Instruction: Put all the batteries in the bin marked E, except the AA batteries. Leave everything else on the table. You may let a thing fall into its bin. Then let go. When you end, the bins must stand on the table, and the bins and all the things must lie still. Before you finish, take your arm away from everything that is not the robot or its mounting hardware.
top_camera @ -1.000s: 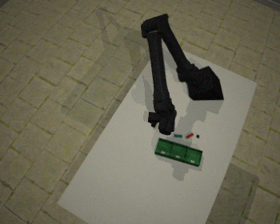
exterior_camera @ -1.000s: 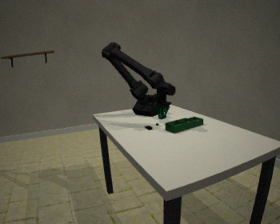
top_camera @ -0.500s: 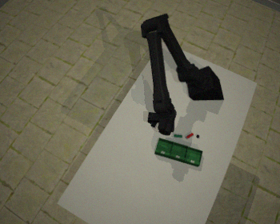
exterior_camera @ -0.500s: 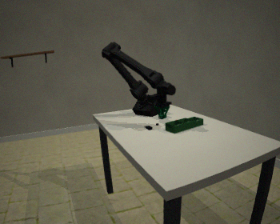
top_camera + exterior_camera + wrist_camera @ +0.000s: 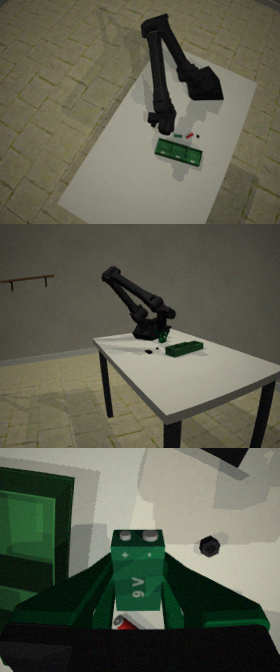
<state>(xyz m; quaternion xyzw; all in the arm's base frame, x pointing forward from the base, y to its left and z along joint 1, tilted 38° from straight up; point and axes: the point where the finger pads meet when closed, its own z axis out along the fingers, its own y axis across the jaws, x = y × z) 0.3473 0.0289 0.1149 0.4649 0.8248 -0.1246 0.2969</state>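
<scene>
My gripper is now 7 cm short of the green bin, 12 cm to the right of it and 5 cm above it. Round my hand: green cylindrical battery 2 cm behind, 8 cm to the left, 6 cm below; then green 9 V battery 1 cm to the right; then red cylindrical battery 5 cm behind, 13 cm to the left, 6 cm below.
</scene>
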